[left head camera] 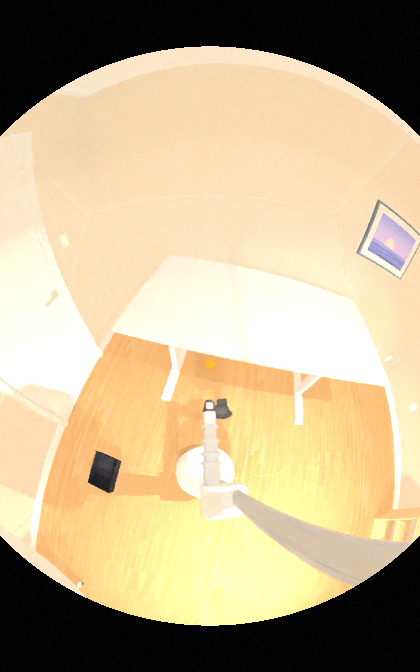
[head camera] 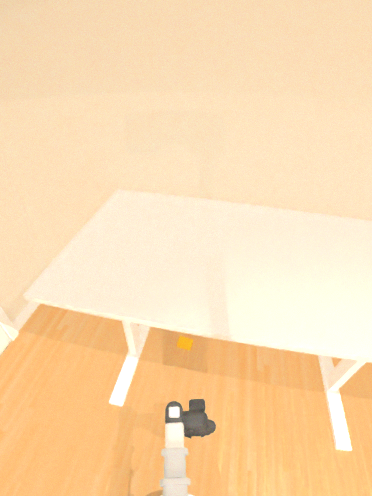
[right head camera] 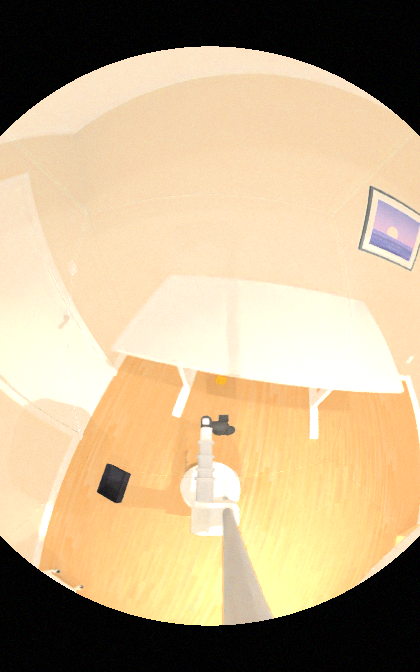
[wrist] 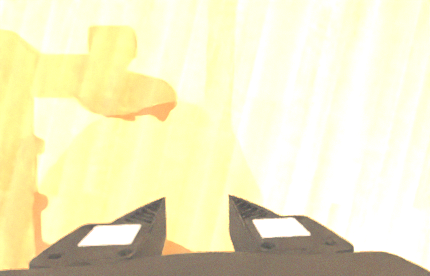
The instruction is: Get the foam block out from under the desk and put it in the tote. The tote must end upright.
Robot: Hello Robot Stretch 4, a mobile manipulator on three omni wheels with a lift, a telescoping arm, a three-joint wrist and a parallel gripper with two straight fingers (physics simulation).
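Places are measured from the robot's base along level axes (x right, y ahead, z up), in centimetres.
Pixels of known places: gripper, fingertip midpoint: [wrist: 197, 215].
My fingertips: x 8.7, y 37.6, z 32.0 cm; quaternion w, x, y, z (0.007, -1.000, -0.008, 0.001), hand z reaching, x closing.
Note:
Ahead of a thing's pixels: the offset from my fingertips to its top centre. Level surfaces: height alone.
The foam block @[dx -1.0, dy +61.4, dz -30.2 cm] [head camera: 185, 343] [left head camera: 210, 364] [right head camera: 221, 380] is a small orange-yellow block on the floor under the desk's front edge, nearer the left leg. The desk @[dz +60.3 cm] [head camera: 150, 260] [left head camera: 300, 320] [right head camera: 300, 330] is white. The tote @[dx -88.8, dy -47.5, dz -24.7 cm] [left head camera: 104, 471] [right head camera: 114, 483] is a black open box, upright on the floor to the left of the robot's base. My gripper [wrist: 197, 215] [head camera: 196, 422] points down over the floor, in front of the desk and nearer the robot than the block. In the wrist view its fingers stand apart with floor between them. The head views hide the fingertips; the block does not show in the wrist view.
The desk's left foot [head camera: 124, 381] [left head camera: 170, 386] and right foot [head camera: 339, 420] [left head camera: 298, 410] reach forward on the floor, either side of the block. A door [left head camera: 30, 300] is on the left wall. A wooden piece of furniture [left head camera: 382, 527] stands at the lower right.

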